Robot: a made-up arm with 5 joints. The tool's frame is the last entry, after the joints. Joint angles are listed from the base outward. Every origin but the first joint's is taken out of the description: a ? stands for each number. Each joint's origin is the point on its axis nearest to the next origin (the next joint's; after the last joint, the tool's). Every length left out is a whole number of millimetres.
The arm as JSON. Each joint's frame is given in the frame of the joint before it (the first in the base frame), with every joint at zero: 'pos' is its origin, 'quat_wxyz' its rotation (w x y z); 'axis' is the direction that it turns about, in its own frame. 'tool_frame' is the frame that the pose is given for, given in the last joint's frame.
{
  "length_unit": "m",
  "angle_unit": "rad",
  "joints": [
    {
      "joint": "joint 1",
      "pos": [
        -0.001,
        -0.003,
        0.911
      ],
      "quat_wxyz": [
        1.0,
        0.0,
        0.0,
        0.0
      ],
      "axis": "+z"
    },
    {
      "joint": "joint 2",
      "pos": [
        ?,
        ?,
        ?
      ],
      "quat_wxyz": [
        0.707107,
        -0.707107,
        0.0,
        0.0
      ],
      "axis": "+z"
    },
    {
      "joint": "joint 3",
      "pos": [
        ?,
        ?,
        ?
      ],
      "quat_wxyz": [
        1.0,
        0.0,
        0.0,
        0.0
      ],
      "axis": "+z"
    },
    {
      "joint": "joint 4",
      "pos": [
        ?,
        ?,
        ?
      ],
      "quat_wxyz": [
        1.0,
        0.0,
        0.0,
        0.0
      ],
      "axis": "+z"
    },
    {
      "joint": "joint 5",
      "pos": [
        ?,
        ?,
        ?
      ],
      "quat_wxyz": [
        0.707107,
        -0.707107,
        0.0,
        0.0
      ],
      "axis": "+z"
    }
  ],
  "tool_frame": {
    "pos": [
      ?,
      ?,
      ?
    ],
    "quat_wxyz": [
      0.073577,
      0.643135,
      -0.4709,
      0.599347
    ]
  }
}
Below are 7 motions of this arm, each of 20 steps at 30 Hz.
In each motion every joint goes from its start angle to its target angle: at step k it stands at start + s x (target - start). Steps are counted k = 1, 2, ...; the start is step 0. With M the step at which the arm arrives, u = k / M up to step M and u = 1 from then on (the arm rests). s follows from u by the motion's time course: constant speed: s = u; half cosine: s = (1 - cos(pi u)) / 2; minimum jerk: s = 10 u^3 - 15 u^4 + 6 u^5.
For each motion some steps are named. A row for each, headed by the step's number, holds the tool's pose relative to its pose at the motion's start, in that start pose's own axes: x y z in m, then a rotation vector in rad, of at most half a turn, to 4 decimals.
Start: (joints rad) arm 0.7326 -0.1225 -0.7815 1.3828 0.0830
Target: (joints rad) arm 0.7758 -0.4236 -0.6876 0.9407 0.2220
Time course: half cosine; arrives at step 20
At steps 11, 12, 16, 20:
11: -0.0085 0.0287 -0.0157 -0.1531 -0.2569 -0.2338
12: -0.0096 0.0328 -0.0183 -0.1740 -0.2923 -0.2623
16: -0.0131 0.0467 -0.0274 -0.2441 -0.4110 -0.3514
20: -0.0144 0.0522 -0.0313 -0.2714 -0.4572 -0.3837

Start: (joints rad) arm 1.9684 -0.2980 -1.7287 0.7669 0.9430
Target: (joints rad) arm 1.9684 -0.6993 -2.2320 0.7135 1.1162
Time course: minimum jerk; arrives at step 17
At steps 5, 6, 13, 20:
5: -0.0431 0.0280 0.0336 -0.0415 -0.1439 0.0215
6: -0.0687 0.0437 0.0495 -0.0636 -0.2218 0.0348
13: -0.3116 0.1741 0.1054 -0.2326 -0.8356 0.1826
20: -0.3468 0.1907 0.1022 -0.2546 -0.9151 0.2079

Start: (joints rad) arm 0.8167 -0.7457 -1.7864 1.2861 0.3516
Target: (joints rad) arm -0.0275 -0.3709 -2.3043 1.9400 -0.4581
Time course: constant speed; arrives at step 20
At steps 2, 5, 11, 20:
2: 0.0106 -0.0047 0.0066 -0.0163 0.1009 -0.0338
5: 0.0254 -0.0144 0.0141 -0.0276 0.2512 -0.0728
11: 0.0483 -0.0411 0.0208 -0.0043 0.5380 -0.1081
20: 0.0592 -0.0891 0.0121 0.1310 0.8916 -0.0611

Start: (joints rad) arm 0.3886 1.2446 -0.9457 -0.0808 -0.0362
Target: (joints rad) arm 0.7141 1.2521 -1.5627 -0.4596 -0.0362
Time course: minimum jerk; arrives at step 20
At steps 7, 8, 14, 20:
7: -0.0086 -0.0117 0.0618 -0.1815 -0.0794 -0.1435
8: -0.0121 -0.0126 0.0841 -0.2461 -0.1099 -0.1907
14: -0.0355 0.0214 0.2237 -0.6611 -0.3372 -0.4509
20: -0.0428 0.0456 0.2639 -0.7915 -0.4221 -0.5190

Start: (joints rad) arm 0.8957 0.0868 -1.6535 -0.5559 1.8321
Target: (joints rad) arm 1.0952 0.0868 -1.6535 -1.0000 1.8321
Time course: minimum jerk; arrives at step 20
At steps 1, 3, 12, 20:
1: 0.0000 0.0001 0.0000 0.0002 -0.0002 0.0005
3: 0.0002 0.0020 -0.0009 0.0045 -0.0044 0.0113
12: -0.0011 0.0518 -0.0183 0.1239 -0.1281 0.2802
20: -0.0056 0.0753 -0.0237 0.1860 -0.1987 0.4028

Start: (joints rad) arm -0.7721 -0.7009 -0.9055 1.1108 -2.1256
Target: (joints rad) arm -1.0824 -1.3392 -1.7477 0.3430 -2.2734
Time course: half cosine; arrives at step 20
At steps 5, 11, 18, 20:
5: -0.0523 0.0306 0.0151 0.1584 0.2847 -0.0566
11: -0.1924 0.1075 0.1689 0.6154 1.1488 -0.1081
18: -0.2377 0.0931 0.4214 0.9919 1.9727 -0.0186
20: -0.2365 0.0884 0.4383 1.0128 2.0244 -0.0093

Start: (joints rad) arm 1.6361 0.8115 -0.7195 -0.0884 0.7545
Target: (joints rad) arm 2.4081 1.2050 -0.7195 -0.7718 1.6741
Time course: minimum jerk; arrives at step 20
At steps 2, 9, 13, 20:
2: 0.0020 0.0015 -0.0002 -0.0002 -0.0028 -0.0003
9: 0.0886 0.0746 -0.0287 0.0052 -0.1304 0.0211
13: 0.1519 0.1358 -0.0867 0.0387 -0.2252 0.0965
20: 0.1835 0.1684 -0.1383 0.0792 -0.2660 0.1672

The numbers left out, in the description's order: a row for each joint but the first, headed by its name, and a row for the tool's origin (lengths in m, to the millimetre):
joint 2: -0.029 0.017 0.0
joint 3: 0.044 -0.397 0.0
joint 4: 0.039 0.239 0.0
joint 5: 0.043 0.092 0.0
tool: 0.009 -0.002 0.0

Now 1 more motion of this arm.
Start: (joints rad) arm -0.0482 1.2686 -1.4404 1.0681 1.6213
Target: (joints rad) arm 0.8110 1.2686 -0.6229 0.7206 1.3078
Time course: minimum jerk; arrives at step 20
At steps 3, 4, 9, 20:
3: 0.0044 0.0015 -0.0101 -0.0266 0.0086 -0.0143
4: 0.0095 0.0028 -0.0218 -0.0577 0.0186 -0.0314
9: 0.0563 -0.0152 -0.1446 -0.3864 0.1247 -0.2419
20: 0.0747 -0.1369 -0.2827 -0.8541 0.2713 -0.6819

